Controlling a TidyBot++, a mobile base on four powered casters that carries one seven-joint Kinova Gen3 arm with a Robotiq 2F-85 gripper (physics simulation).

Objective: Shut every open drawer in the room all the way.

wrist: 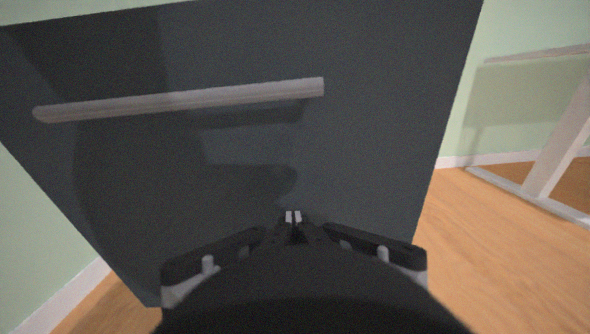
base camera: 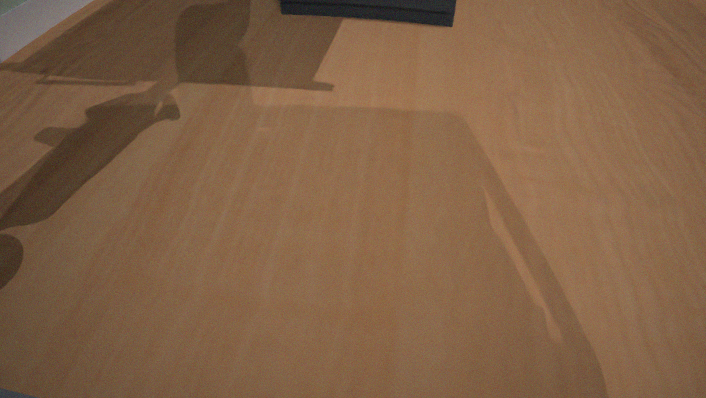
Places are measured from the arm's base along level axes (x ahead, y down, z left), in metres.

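Pixels of known places: gripper, fingertip midpoint: [wrist: 293, 220].
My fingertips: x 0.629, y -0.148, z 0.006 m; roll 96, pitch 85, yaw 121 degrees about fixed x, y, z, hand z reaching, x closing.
Note:
Ahead of a thing's pixels: the offset from my fingertips to its top centre. "pt": to the spot under its first point. Level surfaces: height alone.
A dark grey drawer front {dz +0.055, dx +0.022, dy -0.174 m} [wrist: 370, 100] fills much of the wrist view, with a pale bar handle {pt dz +0.054, dx -0.023, dy -0.119 m} [wrist: 180, 100] across its upper left part. My gripper [wrist: 293, 220] is shut and empty. Its fingertips are in front of the dark panel, below the handle; whether they touch the panel cannot be told. The lower edge of a dark cabinet [base camera: 367, 11] shows at the top of the base camera view. How far the drawer stands out is hidden from this angle.
A pale-legged piece of furniture [wrist: 560, 145] stands on the wooden floor {dy +0.545 m} [wrist: 490, 235] [base camera: 350, 250] at the right of the wrist view. Green wall [wrist: 35, 240] with white skirting shows at the left. Shadows of the arm and furniture lie across the floor.

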